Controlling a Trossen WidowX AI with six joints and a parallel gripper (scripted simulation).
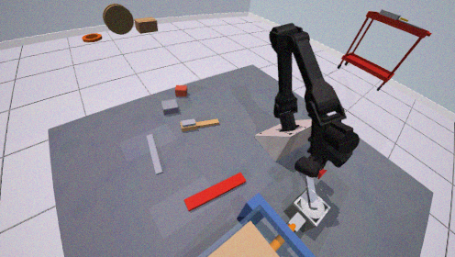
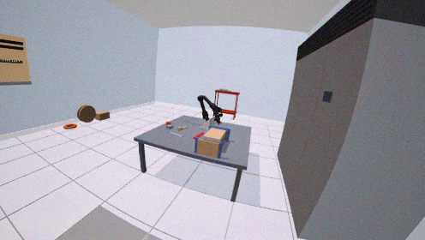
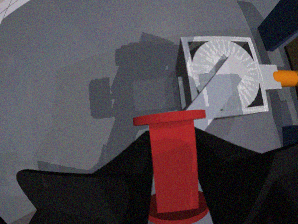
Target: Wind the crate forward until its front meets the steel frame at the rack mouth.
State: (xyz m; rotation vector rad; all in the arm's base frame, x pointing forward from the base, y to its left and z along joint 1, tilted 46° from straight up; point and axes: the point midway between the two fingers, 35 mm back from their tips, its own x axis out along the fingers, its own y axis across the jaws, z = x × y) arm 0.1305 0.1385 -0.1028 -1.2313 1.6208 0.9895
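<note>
Now: gripper tip 3 cm short of the winch handle, 3 cm above it and 1 cm to the right of it. From my gripper tip the other things lie so: red knob: 2 cm to the right; hand winch: 10 cm below, 6 cm ahead, 4 cm to the left; blue frame: 24 cm ahead, 3 cm to the left, 3 cm below.
</note>
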